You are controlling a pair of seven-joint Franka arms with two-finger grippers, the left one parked.
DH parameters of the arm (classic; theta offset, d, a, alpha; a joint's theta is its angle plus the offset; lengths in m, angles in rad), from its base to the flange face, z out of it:
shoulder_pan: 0 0.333 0 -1.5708
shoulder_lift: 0 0 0 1.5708
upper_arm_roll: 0 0.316 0.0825 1.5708
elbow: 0 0 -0.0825 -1.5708
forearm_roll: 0 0.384 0 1.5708
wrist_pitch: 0 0 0.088 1.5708
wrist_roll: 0 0.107 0 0
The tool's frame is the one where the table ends.
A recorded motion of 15 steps. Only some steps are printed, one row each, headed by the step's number.
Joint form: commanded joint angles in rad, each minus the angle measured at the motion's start. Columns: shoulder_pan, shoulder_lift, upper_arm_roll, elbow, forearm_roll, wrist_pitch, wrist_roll.
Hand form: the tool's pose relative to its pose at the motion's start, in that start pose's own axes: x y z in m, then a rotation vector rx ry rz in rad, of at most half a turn. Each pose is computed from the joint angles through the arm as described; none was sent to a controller.
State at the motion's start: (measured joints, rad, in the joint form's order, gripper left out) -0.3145 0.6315 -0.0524 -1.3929 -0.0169 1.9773 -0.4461
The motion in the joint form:
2: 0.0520 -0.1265 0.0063 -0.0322 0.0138 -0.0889 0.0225
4: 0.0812 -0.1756 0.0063 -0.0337 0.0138 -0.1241 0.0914
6: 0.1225 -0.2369 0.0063 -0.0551 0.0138 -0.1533 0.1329
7: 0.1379 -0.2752 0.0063 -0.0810 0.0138 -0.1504 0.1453
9: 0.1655 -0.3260 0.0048 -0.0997 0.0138 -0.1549 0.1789
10: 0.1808 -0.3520 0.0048 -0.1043 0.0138 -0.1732 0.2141
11: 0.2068 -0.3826 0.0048 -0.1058 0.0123 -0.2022 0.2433
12: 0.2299 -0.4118 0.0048 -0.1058 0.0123 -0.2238 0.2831
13: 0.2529 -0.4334 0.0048 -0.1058 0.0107 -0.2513 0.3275
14: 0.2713 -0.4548 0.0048 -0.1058 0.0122 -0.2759 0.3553
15: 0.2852 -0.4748 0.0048 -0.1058 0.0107 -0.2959 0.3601
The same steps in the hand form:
2: -0.0060 -0.0438 -0.0676 0.0140 0.0144 -0.0260
4: -0.0080 -0.0648 -0.0983 0.0104 0.0266 0.0150
6: -0.0128 -0.0946 -0.1278 0.0081 0.0380 0.0165
7: -0.0183 -0.1063 -0.1413 0.0046 0.0533 0.0143
9: -0.0248 -0.1251 -0.1655 -0.0013 0.0807 0.0228
10: -0.0295 -0.1361 -0.1786 0.0002 0.0843 0.0431
11: -0.0350 -0.1539 -0.1951 0.0008 0.0849 0.0465
12: -0.0406 -0.1695 -0.2117 0.0020 0.0931 0.0637
13: -0.0457 -0.1846 -0.2228 0.0041 0.0876 0.0852
14: -0.0515 -0.1969 -0.2338 0.0079 0.0851 0.0950
15: -0.0575 -0.2059 -0.2441 0.0073 0.0853 0.0860

